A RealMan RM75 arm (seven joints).
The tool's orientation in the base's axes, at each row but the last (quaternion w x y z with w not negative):
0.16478 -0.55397 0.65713 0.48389
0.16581 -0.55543 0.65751 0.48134
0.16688 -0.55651 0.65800 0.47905
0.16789 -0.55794 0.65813 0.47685
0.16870 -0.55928 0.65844 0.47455
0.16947 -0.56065 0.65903 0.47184
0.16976 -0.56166 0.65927 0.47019
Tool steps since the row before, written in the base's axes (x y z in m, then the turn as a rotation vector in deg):
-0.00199 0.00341 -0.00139 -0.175 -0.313 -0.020
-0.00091 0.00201 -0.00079 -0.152 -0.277 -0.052
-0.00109 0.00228 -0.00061 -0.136 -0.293 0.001
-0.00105 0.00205 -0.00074 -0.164 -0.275 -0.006
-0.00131 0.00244 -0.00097 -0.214 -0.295 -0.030
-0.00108 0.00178 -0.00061 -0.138 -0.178 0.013
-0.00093 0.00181 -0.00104 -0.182 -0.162 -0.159
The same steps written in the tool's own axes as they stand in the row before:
-0.00023 0.00086 0.00409 0.251 0.172 -0.191
-0.00025 0.00029 0.00231 0.247 0.134 -0.153
-0.00049 0.00052 0.00250 0.211 0.145 -0.197
-0.00028 0.00045 0.00236 0.215 0.165 -0.170
-0.00026 0.00057 0.00287 0.261 0.201 -0.159
-0.00023 0.00058 0.00208 0.137 0.143 -0.109
0.00002 0.00026 0.00227 0.270 0.107 0.004

